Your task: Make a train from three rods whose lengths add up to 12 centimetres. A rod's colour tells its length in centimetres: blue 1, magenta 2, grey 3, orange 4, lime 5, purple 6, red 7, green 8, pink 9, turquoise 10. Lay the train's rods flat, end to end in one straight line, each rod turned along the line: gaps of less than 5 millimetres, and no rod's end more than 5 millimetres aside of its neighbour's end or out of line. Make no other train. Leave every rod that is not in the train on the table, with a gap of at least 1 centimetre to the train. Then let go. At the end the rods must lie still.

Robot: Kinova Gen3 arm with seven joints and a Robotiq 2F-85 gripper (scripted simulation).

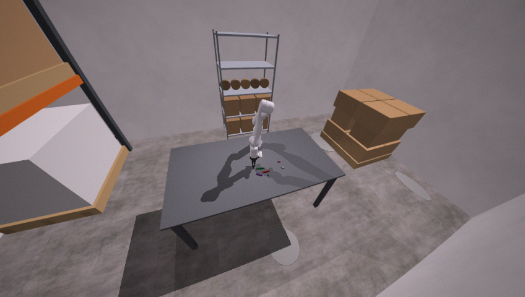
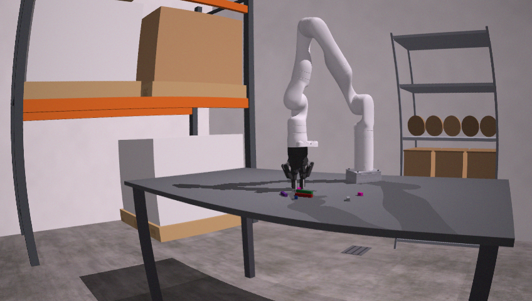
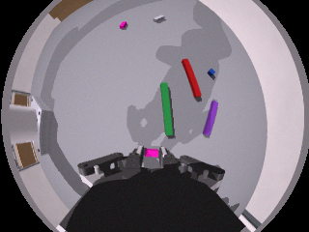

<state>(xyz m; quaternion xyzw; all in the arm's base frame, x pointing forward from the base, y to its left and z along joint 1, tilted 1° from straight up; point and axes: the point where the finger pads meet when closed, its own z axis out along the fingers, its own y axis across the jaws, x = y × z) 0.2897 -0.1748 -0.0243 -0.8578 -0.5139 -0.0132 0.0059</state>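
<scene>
Now: the grey rod 14 cm ahead of my hand, 26 cm to the left of it and 2 cm below it. Round my hand: red rod: 11 cm ahead, 8 cm to the left, 2 cm below; then purple rod: 12 cm ahead, 1 cm to the left, 2 cm below; then green rod: 5 cm ahead, 5 cm to the left, 2 cm below.
</scene>
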